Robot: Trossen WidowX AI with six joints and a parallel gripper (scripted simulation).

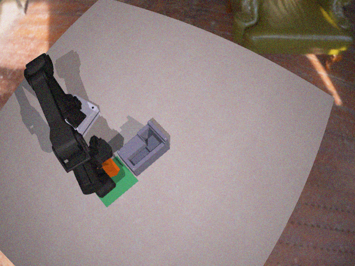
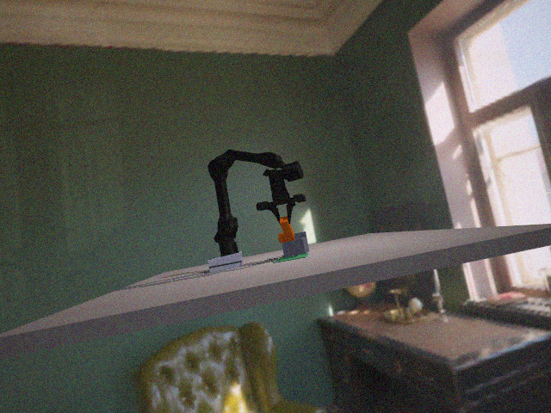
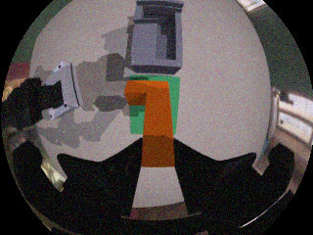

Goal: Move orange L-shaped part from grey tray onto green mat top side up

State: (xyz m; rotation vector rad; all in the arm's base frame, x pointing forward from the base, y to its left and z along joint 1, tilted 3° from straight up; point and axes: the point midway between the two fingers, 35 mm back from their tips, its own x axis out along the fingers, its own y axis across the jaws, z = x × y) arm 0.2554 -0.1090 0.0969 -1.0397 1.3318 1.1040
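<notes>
Right now the green mat is 20 mm to the left of my gripper tip and 150 mm below it. Also, from my gripper tip: orange L-shaped part: 10 mm behind, 30 mm to the left, 30 mm below.
</notes>
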